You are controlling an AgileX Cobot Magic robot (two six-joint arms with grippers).
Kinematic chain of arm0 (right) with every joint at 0, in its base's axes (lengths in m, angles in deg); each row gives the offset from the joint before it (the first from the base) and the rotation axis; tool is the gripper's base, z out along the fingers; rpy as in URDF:
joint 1: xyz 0 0 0.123 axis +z
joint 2: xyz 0 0 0 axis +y
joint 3: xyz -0.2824 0 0.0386 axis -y
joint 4: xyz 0.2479 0 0.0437 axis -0.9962 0 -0.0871
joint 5: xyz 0 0 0 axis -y
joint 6: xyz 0.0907 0 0.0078 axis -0.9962 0 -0.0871
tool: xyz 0 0 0 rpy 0 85 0
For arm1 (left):
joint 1: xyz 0 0 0.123 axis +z
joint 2: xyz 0 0 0 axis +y
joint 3: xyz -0.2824 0 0.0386 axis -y
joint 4: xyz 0.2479 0 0.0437 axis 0.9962 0 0.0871
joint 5: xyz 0 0 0 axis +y
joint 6: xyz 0.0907 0 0.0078 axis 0.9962 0 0.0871
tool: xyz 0 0 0 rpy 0 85 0
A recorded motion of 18 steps. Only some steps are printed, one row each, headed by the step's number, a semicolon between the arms.
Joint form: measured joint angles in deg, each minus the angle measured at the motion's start. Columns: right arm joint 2, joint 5, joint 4, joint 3, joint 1, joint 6; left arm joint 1, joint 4, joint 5, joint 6, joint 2, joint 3.
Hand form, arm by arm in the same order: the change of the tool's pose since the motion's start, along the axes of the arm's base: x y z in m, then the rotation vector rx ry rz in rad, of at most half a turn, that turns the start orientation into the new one. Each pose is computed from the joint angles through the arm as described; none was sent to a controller.
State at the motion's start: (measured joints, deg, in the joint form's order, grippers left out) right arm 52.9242 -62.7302 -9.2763 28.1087 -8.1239 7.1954; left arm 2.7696 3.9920 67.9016 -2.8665 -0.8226 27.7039
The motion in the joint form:
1: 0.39 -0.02 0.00 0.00 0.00 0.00; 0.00 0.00 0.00 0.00 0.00 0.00
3: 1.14 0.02 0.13 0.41 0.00 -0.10; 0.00 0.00 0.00 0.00 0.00 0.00
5: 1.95 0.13 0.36 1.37 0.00 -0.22; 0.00 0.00 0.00 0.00 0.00 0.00
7: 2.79 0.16 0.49 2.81 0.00 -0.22; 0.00 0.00 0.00 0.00 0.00 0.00
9: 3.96 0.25 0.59 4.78 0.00 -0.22; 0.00 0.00 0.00 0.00 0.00 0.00
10: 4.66 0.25 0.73 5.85 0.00 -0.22; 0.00 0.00 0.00 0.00 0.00 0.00
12: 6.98 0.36 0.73 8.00 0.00 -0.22; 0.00 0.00 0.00 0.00 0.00 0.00
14: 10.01 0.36 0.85 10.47 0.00 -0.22; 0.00 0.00 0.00 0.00 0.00 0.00
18: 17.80 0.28 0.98 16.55 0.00 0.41; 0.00 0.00 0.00 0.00 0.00 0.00
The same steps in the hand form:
1: 0.0006 -0.0001 -0.0008 0.0010 0.0071 0.0001; 0.0000 0.0000 0.0000 0.0000 0.0000 0.0000
3: 0.0030 -0.0006 -0.0005 -0.0001 0.0128 -0.0010; 0.0000 0.0000 0.0000 0.0000 0.0000 0.0000
5: 0.0070 -0.0015 0.0020 -0.0043 0.0091 -0.0019; 0.0000 0.0000 0.0000 0.0000 0.0000 0.0000
7: 0.0123 -0.0025 0.0065 -0.0080 -0.0015 -0.0013; 0.0000 0.0000 0.0000 0.0000 0.0000 0.0000
9: 0.0197 -0.0037 0.0126 -0.0119 -0.0166 -0.0010; 0.0000 0.0000 0.0000 0.0000 0.0000 0.0000
10: 0.0237 -0.0044 0.0158 -0.0150 -0.0227 -0.0002; 0.0000 0.0000 0.0000 0.0000 0.0000 0.0000
12: 0.0340 -0.0059 0.0196 -0.0150 -0.0216 -0.0005; 0.0000 0.0000 0.0000 0.0000 0.0000 0.0000
14: 0.0464 -0.0079 0.0224 -0.0156 -0.0116 0.0003; 0.0000 0.0000 0.0000 0.0000 0.0000 0.0000
18: 0.0786 -0.0126 0.0250 -0.0147 0.0183 0.0123; 0.0000 0.0000 0.0000 0.0000 0.0000 0.0000

